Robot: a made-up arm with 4 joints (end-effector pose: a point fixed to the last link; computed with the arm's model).
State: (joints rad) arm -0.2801 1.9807 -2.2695 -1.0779
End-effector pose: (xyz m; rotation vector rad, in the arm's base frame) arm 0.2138 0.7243 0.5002 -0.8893 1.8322 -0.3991
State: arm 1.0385 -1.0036 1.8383 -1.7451
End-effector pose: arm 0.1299 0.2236 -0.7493 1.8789 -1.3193 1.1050
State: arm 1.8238 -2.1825 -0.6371 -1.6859
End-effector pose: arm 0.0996 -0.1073 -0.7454 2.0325 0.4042 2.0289
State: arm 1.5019 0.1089 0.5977 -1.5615
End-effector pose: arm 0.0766 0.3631 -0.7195 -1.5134 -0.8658 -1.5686
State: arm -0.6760 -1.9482 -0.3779 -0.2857
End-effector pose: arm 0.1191 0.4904 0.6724 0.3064 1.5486 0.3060
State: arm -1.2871 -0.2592 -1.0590 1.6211
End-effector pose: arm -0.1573 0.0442 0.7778 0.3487 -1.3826 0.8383
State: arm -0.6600 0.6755 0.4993 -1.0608
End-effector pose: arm -0.1257 0.4435 0.8371 0.6880 0.1963 -1.0759
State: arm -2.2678 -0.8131 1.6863 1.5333
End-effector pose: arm 0.1753 -0.2863 0.7243 -1.1716 -0.2196 -1.7214
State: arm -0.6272 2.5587 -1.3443 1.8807
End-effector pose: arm 0.0624 0.5552 0.4892 -2.4181 -1.3253 -1.4068
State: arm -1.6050 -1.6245 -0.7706 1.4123
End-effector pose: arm 0.0534 -0.1929 0.7514 1.8286 -0.5496 1.7011
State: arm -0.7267 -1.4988 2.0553 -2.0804
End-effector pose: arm -0.1173 0.8067 0.4419 -2.3049 1.1168 0.9520
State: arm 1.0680 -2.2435 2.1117 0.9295
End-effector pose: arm -0.3271 0.1813 -0.5748 -1.5682 -1.3659 1.6155
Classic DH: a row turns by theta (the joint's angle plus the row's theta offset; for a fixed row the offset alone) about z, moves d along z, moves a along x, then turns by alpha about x. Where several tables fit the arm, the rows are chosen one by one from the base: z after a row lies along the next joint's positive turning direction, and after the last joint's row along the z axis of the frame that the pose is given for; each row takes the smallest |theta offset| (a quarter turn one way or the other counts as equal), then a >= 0, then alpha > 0; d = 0 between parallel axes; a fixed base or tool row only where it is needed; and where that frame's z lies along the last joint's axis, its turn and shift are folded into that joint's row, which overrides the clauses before.
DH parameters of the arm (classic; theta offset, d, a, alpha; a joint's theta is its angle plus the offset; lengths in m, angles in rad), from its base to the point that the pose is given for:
base (fixed): -1.5708 0.09 0 1.5708
joint 1: 1.5708 0.0494 0.0714 1.5708
joint 2: 1.2523 0 -0.107 3.1416
joint 3: -0.3185 0.752 0.0723 -1.5708
joint 4: 0.3442 0 0.0859 0
tool (fixed): 2.7974 0.2372 0 0

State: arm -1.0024 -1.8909 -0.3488 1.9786
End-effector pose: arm 0.1235 0.3660 0.6741 2.1117 0.1440 2.1404
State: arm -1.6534 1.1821 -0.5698 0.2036
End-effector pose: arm -0.1870 -0.0252 0.7976 1.0103 -1.3742 -1.2592
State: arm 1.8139 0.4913 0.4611 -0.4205
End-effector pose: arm -0.1090 0.1300 -0.7238 -1.7774 -0.4013 -0.2706
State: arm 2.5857 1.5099 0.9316 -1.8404
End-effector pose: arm -0.2053 -0.5393 -0.6293 -1.2680 -1.9962 -0.1104
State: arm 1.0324 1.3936 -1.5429 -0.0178
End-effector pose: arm 0.1036 0.2873 -0.5822 -0.1271 -2.5685 1.4546
